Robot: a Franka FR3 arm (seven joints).
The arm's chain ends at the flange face. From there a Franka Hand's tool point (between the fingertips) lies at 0.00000 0.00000 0.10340 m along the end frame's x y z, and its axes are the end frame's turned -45 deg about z.
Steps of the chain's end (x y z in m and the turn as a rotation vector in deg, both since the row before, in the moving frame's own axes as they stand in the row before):
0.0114 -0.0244 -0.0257 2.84 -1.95 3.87
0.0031 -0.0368 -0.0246 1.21 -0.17 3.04
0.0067 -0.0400 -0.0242 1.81 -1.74 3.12
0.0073 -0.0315 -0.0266 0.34 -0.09 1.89
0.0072 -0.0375 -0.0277 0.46 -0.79 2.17
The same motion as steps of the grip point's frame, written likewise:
0.0267 -0.0153 -0.0259 3.39 0.63 3.87
0.0296 -0.0256 -0.0246 0.98 0.74 3.04
0.0332 -0.0281 -0.0243 2.51 0.05 3.12
0.0278 -0.0177 -0.0266 0.30 0.18 1.89
0.0312 -0.0230 -0.0277 0.88 -0.23 2.17

